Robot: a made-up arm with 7 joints.
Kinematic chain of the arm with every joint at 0, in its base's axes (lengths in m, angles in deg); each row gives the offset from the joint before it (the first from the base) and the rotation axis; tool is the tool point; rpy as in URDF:
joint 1: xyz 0 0 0.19 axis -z
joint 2: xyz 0 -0.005 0.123 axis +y
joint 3: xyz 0 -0.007 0.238 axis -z
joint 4: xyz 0 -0.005 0.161 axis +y
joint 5: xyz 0 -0.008 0.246 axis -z
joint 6: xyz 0 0 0.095 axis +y
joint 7: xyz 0 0 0.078 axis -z
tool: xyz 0 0 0 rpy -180 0 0
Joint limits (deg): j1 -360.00..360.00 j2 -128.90..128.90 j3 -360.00..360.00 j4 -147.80..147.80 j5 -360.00..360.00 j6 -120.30..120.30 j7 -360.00..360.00
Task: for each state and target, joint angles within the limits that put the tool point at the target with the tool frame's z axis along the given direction. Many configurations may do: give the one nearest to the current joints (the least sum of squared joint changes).
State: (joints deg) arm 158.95 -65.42 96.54 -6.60 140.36 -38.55 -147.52
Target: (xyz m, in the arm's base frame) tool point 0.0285 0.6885 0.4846 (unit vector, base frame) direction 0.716 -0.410 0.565
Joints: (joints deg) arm 113.88 -59.20 125.00 41.24 177.55 -61.28 -147.52
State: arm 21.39 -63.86 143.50 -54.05 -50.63 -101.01 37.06
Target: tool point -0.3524 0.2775 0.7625 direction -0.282 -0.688 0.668
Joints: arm 8.08 -56.39 139.96 -51.22 -60.46 -103.72 37.06
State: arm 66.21 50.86 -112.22 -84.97 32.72 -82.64 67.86
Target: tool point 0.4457 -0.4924 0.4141 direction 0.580 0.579 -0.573
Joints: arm 18.28 76.13 -106.59 -53.41 59.57 -73.53 67.86
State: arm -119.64 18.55 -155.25 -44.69 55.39 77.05 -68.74
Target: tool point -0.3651 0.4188 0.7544 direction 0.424 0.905 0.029
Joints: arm -125.33 50.32 -158.60 -5.66 52.08 117.02 -68.74
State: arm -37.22 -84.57 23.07 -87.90 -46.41 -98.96 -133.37
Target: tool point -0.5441 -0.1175 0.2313 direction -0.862 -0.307 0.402
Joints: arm -30.39 -72.49 43.59 -62.58 -13.34 -118.88 -133.37
